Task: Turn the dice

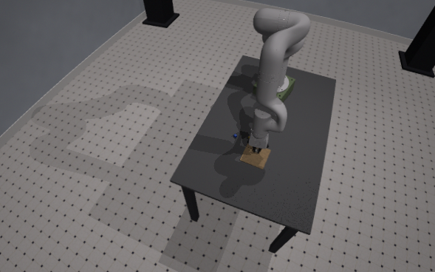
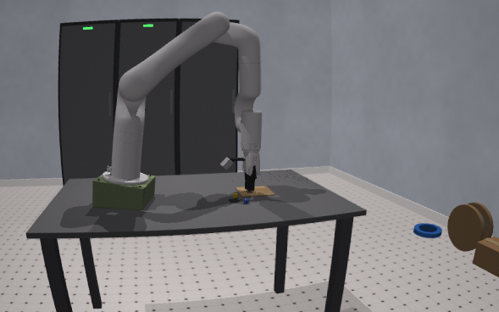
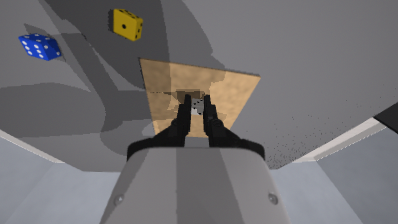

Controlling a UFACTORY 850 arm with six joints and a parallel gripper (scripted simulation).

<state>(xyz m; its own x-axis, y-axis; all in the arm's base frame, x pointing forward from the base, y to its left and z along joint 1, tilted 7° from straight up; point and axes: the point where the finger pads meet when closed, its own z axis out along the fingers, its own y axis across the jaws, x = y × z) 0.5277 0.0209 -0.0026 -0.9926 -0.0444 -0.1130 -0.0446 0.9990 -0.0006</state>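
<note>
Now: the white die 10 mm below my hand. The rest, counted from my hand: blue die (60 mm behind, 150 mm to the right, 20 mm below); yellow die (80 mm behind, 60 mm to the right, 20 mm below); tan mat (20 mm ahead, 30 mm below).
</note>
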